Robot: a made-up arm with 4 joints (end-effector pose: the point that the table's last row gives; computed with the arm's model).
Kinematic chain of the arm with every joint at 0, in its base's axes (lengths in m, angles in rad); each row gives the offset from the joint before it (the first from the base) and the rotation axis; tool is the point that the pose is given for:
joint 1: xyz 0 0 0.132 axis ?
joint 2: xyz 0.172 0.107 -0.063 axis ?
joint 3: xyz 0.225 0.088 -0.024 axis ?
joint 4: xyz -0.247 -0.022 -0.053 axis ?
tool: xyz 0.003 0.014 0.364
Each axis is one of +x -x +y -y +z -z.
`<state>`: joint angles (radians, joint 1 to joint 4).
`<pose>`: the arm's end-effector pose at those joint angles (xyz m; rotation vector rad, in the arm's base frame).
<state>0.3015 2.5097 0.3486 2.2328</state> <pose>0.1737 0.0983 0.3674 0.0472 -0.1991 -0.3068</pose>
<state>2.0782 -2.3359 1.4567 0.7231</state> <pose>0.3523 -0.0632 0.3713 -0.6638 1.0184 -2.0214</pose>
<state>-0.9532 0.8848 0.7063 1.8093</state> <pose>0.0477 0.1403 0.1677 -0.6848 -0.2326 1.1372</pose>
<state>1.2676 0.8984 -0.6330 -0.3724</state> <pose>0.3696 -0.0776 0.4522 0.4531 0.8581 -0.8739</pose>
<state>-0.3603 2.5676 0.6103 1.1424</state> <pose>0.1451 0.2532 0.2077 -0.4736 -0.8826 -1.2540</pose>
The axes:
joint 1: +x
joint 2: -z
joint 3: +x
joint 4: +z

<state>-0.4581 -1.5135 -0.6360 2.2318</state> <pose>-0.0796 0.1572 0.2552 0.5747 -0.8140 -2.2324</pose>
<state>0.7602 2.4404 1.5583 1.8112</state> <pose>0.0557 0.2909 0.2629 -0.2017 -1.0274 -0.9255</pose>
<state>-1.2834 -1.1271 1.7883 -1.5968</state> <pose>0.3584 -0.1689 0.0722 -0.5483 1.2220 -1.3374</pose>
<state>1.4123 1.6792 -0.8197 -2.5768</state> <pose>0.4633 -0.1347 0.2471 1.7023 -1.0818 2.0399</pose>
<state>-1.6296 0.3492 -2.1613 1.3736</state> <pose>0.2606 -0.2728 -0.3057 2.0054 -1.8152 0.9517</pose>
